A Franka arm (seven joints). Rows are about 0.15 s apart.
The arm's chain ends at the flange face. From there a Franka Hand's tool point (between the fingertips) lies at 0.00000 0.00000 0.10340 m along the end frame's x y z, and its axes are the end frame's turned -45 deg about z.
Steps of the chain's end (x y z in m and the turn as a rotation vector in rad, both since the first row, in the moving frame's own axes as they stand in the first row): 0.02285, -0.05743, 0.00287, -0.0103, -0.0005, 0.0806; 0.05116, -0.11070, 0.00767, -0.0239, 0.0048, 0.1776; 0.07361, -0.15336, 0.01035, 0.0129, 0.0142, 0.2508; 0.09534, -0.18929, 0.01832, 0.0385, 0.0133, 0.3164
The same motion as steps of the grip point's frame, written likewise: 0.05595, -0.02377, 0.00286, -0.0069, -0.0076, 0.0806; 0.11288, -0.04014, 0.00764, -0.0203, -0.0135, 0.1776; 0.16244, -0.05605, 0.01033, -0.0009, 0.0192, 0.2508; 0.20528, -0.06765, 0.01823, 0.0178, 0.0366, 0.3164
